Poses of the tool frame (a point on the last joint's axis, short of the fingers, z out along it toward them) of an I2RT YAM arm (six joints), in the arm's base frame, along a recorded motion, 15 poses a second.
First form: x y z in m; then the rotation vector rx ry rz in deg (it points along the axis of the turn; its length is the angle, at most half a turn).
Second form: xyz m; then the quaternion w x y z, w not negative. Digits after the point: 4 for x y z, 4 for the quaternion.
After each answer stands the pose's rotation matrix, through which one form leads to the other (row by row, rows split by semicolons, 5 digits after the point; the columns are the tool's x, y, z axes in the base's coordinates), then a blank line. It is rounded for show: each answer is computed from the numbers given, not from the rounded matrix.
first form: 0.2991 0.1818 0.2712 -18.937 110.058 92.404
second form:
0.2991 0.1818 0.2712 0.3011 -0.1246 0.7240 0.6079
-0.78759 -0.54654 0.28461; 0.18572 0.22986 0.95534; -0.58755 0.80527 -0.07953

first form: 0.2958 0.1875 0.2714 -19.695 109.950 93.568
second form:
0.2958 0.1875 0.2714 0.2948 -0.1292 0.7210 0.6136
-0.79285 -0.54802 0.26659; 0.17550 0.21360 0.96103; -0.58360 0.80874 -0.07317

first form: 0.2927 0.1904 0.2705 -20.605 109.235 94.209
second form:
0.2927 0.1904 0.2705 0.2948 -0.1351 0.7164 0.6178
-0.78971 -0.55782 0.25535; 0.17063 0.20010 0.96480; -0.58928 0.80548 -0.06284

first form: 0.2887 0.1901 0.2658 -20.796 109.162 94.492
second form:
0.2887 0.1901 0.2658 0.2935 -0.1363 0.7154 0.6193
-0.79060 -0.55848 0.25110; 0.16847 0.19587 0.96605; -0.58870 0.80606 -0.06077

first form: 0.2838 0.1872 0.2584 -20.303 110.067 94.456
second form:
0.2838 0.1872 0.2584 0.2886 -0.1327 0.7196 0.6175
-0.79821 -0.54742 0.25138; 0.16538 0.20212 0.96530; -0.57923 0.81208 -0.07080

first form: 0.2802 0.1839 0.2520 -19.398 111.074 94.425
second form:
0.2802 0.1839 0.2520 0.2834 -0.1265 0.7243 0.6157
-0.80734 -0.53224 0.25479; 0.16579 0.20980 0.96359; -0.56631 0.82019 -0.08114

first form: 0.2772 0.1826 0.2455 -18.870 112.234 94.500
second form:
0.2772 0.1826 0.2455 0.2762 -0.1226 0.7292 0.6140
-0.81732 -0.51799 0.25231; 0.16041 0.21603 0.96312; -0.55340 0.82765 -0.09348

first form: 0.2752 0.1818 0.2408 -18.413 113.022 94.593
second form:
0.2752 0.1818 0.2408 0.2712 -0.1193 0.7324 0.6130
-0.82443 -0.50728 0.25097; 0.15770 0.21999 0.96267; -0.54355 0.83323 -0.10137

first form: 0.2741 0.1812 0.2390 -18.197 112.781 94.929
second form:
0.2741 0.1812 0.2390 0.2712 -0.1179 0.7308 0.6152
-0.82513 -0.50598 0.25127; 0.16125 0.21534 0.96314; -0.54143 0.83523 -0.09609

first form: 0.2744 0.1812 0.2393 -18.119 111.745 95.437
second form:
0.2744 0.1812 0.2393 0.2751 -0.1177 0.7256 0.6197
-0.82097 -0.51167 0.25338; 0.17021 0.20428 0.96400; -0.54501 0.83455 -0.08062

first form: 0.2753 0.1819 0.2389 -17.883 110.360 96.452
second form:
0.2753 0.1819 0.2389 0.2785 -0.1163 0.7178 0.6274
-0.81778 -0.51648 0.25392; 0.18248 0.18574 0.96551; -0.54583 0.83591 -0.05765

